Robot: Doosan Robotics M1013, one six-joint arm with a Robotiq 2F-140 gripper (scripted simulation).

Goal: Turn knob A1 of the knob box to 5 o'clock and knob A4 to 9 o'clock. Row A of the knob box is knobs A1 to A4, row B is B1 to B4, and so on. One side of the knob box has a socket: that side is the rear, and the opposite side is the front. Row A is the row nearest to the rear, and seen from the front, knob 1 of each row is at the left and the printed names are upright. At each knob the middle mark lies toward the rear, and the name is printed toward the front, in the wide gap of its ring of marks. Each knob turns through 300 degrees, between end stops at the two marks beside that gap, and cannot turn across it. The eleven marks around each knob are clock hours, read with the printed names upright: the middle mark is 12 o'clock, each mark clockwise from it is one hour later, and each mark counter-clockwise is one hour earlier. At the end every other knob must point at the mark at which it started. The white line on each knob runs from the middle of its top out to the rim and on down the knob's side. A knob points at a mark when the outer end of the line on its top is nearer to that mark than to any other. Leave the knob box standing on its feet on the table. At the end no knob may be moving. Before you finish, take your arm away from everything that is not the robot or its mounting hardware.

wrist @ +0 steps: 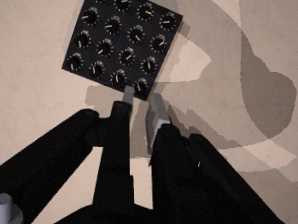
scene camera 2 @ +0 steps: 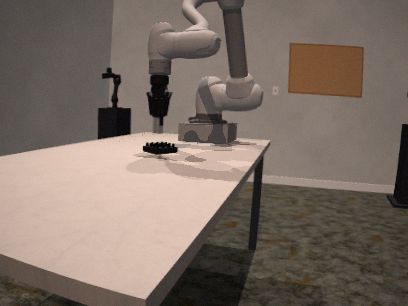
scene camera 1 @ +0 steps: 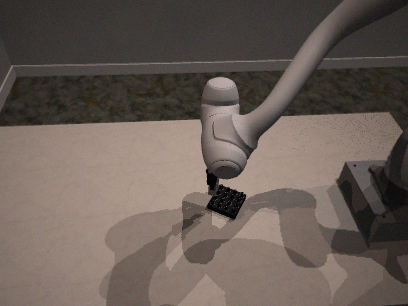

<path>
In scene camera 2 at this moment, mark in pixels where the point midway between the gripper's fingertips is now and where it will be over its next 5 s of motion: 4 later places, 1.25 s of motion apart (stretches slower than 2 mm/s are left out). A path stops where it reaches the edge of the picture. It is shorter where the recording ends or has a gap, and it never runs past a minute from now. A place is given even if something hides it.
The gripper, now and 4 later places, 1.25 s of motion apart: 157, 133; 157, 142; 157, 146; 155, 135; 147, 134
</path>
